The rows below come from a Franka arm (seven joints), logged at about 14 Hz.
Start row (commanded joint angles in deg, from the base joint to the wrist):
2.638 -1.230 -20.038 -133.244 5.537 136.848 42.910
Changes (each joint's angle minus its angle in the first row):
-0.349 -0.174 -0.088 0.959 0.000 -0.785 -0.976
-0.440 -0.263 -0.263 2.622 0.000 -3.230 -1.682
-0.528 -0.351 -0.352 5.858 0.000 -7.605 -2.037
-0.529 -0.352 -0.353 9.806 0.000 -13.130 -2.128
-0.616 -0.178 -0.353 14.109 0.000 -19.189 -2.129
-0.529 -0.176 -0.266 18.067 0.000 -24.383 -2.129
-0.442 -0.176 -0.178 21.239 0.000 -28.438 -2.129
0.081 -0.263 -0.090 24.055 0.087 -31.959 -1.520
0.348 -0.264 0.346 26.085 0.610 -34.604 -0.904
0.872 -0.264 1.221 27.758 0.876 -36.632 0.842
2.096 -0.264 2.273 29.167 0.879 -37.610 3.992
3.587 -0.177 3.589 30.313 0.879 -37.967 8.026
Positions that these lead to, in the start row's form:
2.289 -1.404 -20.126 -132.285 5.537 136.063 41.934
2.198 -1.493 -20.301 -130.622 5.537 133.618 41.228
2.110 -1.581 -20.390 -127.386 5.537 129.243 40.873
2.109 -1.582 -20.391 -123.438 5.537 123.718 40.782
2.022 -1.408 -20.391 -119.135 5.537 117.659 40.781
2.109 -1.406 -20.304 -115.177 5.537 112.465 40.781
2.196 -1.406 -20.216 -112.005 5.537 108.410 40.781
2.719 -1.493 -20.128 -109.189 5.624 104.889 41.390
2.986 -1.494 -19.692 -107.159 6.147 102.244 42.006
3.510 -1.494 -18.817 -105.486 6.413 100.216 43.752
4.734 -1.494 -17.765 -104.077 6.416 99.238 46.902
6.225 -1.407 -16.449 -102.931 6.416 98.881 50.936

